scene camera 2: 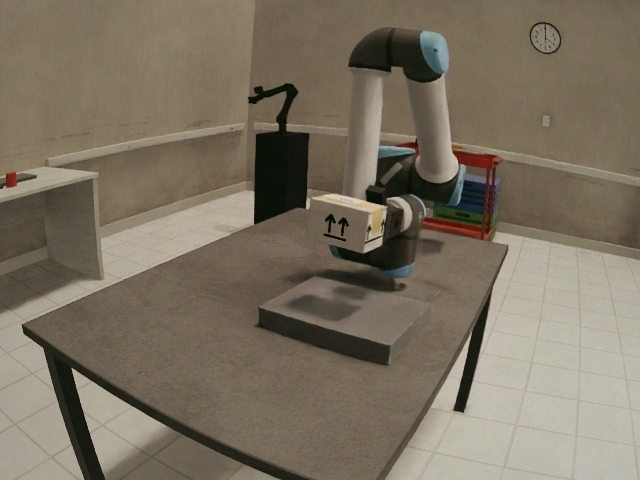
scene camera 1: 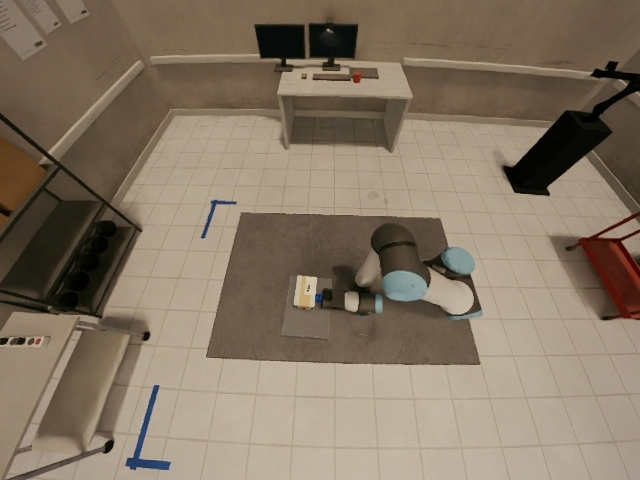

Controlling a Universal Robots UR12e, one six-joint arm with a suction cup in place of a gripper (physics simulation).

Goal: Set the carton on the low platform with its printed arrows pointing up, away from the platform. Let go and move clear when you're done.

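Frame: origin at the arm's base, x up, y ahead, z left, level; metres.
Seen in the pictures: hand, its tool point: (scene camera 1: 312, 297).
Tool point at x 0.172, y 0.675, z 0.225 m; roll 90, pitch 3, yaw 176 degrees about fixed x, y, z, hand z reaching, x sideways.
Offsets run from my tool point to a thing's top centre. Level surfaces: height alone.
The carton @(dx +0.064, dy +0.032, dz -0.014 m) (scene camera 1: 301, 293) (scene camera 2: 355, 226) is a white box with yellowish tape across its top. In the scene camera 2 view it is level in the air above the low grey platform @(dx -0.180, dy +0.026, dz -0.001 m) (scene camera 1: 306, 327) (scene camera 2: 385, 319), with a gap below it and a shadow on the platform. Black double arrows on two of its side faces point up. My suction gripper (scene camera 1: 318, 298) reaches it horizontally and holds it by a side face; the blue cup shows against the carton in the scene camera 1 view. The cup is mostly hidden in the scene camera 2 view.
The platform lies on the dark table @(dx -0.227 m) (scene camera 1: 268, 242) (scene camera 2: 206, 361). My arm's base stands at the table's far end. Beyond the table are a desk (scene camera 1: 341, 87) with monitors, a black pedestal (scene camera 1: 560, 147) (scene camera 2: 281, 173) and a red cart (scene camera 2: 486, 198).
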